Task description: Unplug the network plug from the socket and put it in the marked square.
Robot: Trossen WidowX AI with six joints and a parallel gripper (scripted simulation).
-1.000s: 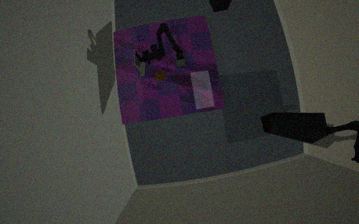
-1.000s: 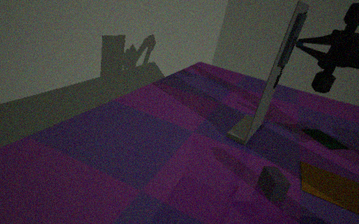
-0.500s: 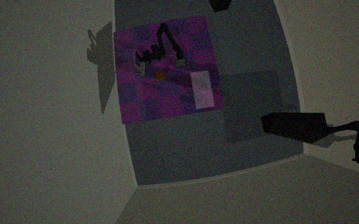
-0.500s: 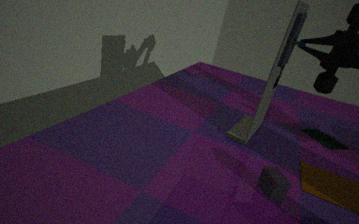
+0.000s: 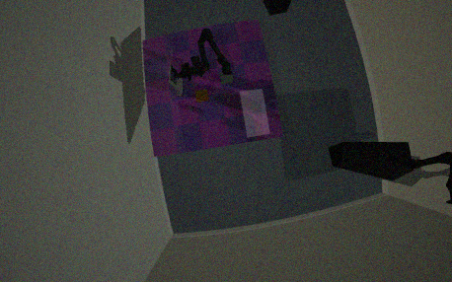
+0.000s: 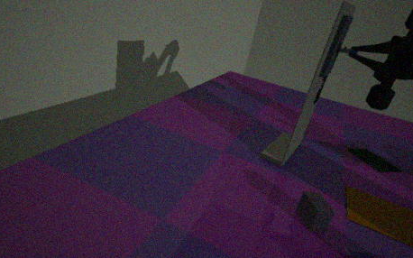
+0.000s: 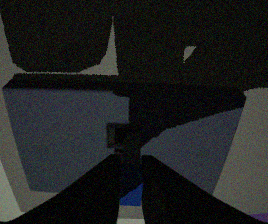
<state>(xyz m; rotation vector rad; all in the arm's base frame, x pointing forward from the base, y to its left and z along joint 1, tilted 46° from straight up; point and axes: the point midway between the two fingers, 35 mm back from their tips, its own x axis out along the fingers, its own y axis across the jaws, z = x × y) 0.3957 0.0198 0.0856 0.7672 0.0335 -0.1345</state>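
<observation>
Right now the orange marked square is 13 cm behind my gripper tip, 14 cm to the left of it and 26 cm below it. Also, from my gripper tip: small grey block (23 cm to the left, 24 cm below); then upright grey panel (4 cm ahead, 10 cm below); then dark flat patch (18 cm behind, 12 cm to the right, 26 cm below).
</observation>
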